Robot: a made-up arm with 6 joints.
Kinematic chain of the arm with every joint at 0, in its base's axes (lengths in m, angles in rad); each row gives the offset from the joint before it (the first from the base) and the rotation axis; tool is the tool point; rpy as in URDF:
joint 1: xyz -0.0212 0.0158 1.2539 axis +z
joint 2: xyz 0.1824 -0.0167 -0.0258 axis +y
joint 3: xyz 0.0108 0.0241 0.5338 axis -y
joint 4: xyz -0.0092 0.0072 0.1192 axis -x
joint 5: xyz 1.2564 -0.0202 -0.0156 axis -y
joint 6: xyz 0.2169 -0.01 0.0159 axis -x
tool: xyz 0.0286 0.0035 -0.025 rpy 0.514 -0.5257 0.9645
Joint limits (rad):
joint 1: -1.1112..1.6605
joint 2: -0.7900..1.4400
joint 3: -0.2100..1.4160
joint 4: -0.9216..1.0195
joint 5: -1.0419..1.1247
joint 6: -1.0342..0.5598
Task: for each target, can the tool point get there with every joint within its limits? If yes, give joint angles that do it. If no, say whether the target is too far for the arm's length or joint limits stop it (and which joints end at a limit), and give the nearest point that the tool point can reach.
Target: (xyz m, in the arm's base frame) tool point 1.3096 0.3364 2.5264
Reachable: yes | joints 0.2373 -0.1924 0.2989 0.1606 -0.1211 -0.8530
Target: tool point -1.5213 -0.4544 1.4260
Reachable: no: joint limits stop it (at a limit: joint 2, joint 3, joint 5, joint 6) | nearest point -1.2166 -0.3589 2.5017 | short by 1.122 m
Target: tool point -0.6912 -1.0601 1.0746
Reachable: no: joint limits stop it (at a limit: joint 1, joint 3, joint 4, joint 5) | nearest point 0.4622 -1.4136 0.8122 | short by 1.235 m
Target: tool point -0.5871 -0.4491 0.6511
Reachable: no: joint limits stop it (at a limit: joint 1, joint 2, joint 3, joint 5) | nearest point 0.0856 -0.5709 -0.0693 | short by 0.993 m
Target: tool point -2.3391 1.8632 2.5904
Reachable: no: too far | nearest point -1.0080 0.8023 2.5588 | short by 1.702 m
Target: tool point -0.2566 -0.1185 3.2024
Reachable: yes | joints 0.4844 -0.3769 1.2705 0.4176 0.1872 0.3532
